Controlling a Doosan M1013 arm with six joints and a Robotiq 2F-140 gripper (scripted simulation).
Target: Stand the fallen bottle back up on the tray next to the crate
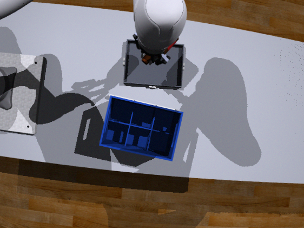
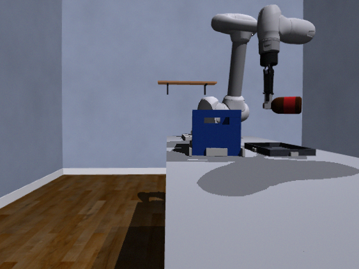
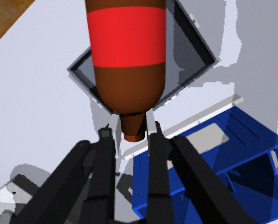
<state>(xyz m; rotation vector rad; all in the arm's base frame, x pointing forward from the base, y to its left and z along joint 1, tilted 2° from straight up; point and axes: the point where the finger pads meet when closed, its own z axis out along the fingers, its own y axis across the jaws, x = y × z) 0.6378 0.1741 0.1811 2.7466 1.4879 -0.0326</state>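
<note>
My gripper is now 4 cm to the right of the bottle, 3 cm short of it and 2 cm above it. From my hand the other things lie so: blue crate 25 cm to the right, 14 cm below, 1 cm ahead; dark tray 21 cm below, 4 cm ahead, 2 cm to the left.
</note>
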